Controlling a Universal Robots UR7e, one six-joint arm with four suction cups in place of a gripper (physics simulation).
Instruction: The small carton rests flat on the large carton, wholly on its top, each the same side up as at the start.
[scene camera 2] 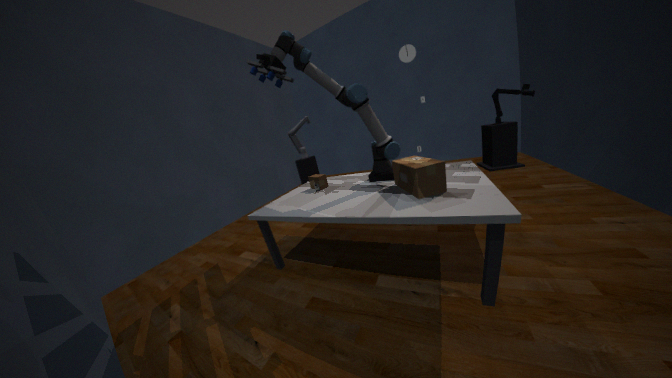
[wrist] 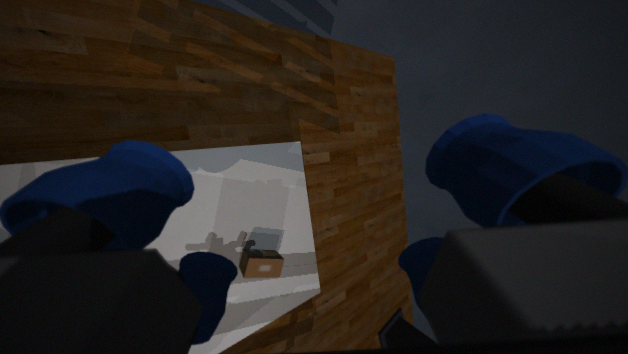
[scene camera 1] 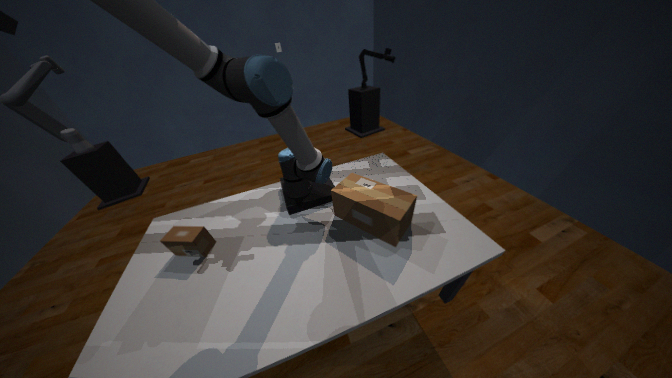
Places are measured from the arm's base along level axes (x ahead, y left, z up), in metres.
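Where they show: end effector, tool point: (scene camera 2: 265,79) (wrist: 313,224); arm's base, origin of the base link: (scene camera 2: 382,169) (scene camera 1: 298,188).
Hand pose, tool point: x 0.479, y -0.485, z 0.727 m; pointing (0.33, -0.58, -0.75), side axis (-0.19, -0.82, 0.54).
Observation:
Things, the pixels of their top centre, and the offset from my tool point.
- small carton, middle of its top: (wrist: 265,268) (scene camera 1: 182,233) (scene camera 2: 316,175) dx -0.421, dy -0.050, dz -0.672 m
- large carton, middle of its top: (scene camera 1: 371,192) (scene camera 2: 414,160) dx -0.124, dy +0.702, dz -0.623 m
The small carton (scene camera 1: 187,240) (scene camera 2: 318,181) (wrist: 262,266) is a brown box with a pale label on its top. It rests on the white table at its left part, apart from the large carton. The large carton (scene camera 1: 372,207) (scene camera 2: 420,177) is a long brown box with a label on top. It rests on the table to the right of the arm's base. My gripper (scene camera 2: 268,76) has four blue suction cups and is high above the table, up and to the left of the small carton in the scene camera 2 view. The cups hold nothing. The large carton does not show in the wrist view.
The white table (scene camera 1: 280,320) (scene camera 2: 380,218) (wrist: 270,200) carries the arm's base (scene camera 1: 306,192) (scene camera 2: 381,167) near its back edge, close beside the large carton. Two dark pedestals (scene camera 1: 364,110) (scene camera 1: 105,172) with other arms stand on the floor beyond the table.

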